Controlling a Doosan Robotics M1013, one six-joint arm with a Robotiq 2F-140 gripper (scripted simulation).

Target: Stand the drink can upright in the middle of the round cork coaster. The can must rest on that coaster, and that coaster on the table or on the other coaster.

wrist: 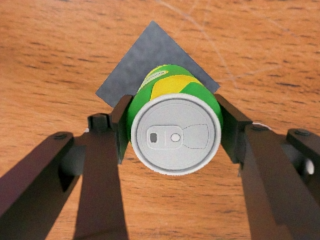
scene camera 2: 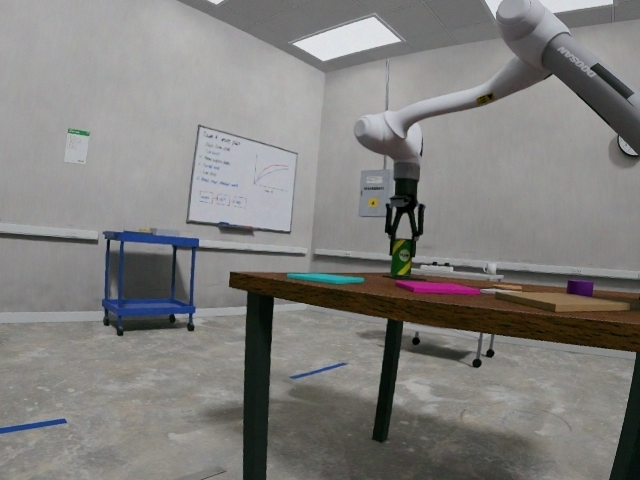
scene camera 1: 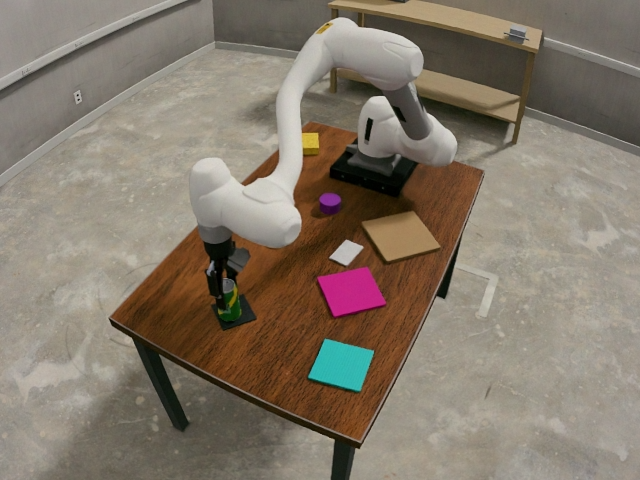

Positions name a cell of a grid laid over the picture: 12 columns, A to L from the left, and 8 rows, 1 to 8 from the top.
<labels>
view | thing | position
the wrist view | gripper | G4
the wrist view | grey coaster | F2
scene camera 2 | gripper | H5
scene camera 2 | tan board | K6
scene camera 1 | gripper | E5
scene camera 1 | teal square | G7
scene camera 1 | tan board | H4
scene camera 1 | magenta square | G5
</labels>
